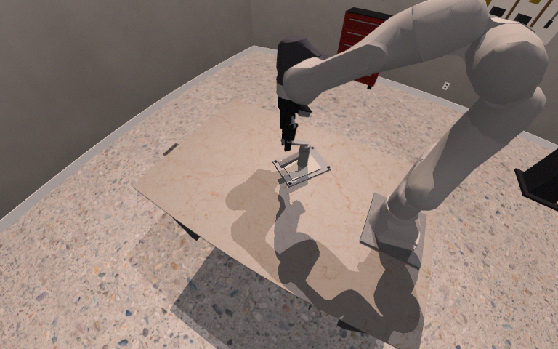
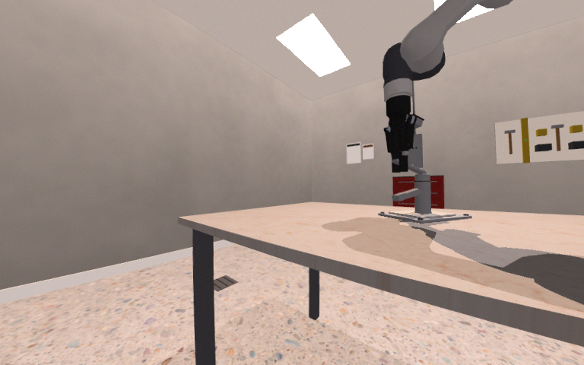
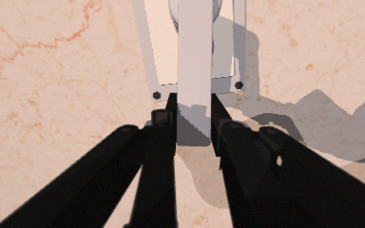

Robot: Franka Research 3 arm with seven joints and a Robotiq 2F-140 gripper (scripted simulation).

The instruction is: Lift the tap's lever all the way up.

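My gripper is now 30 mm to the left of the lever, 30 mm past it and 10 mm above it.
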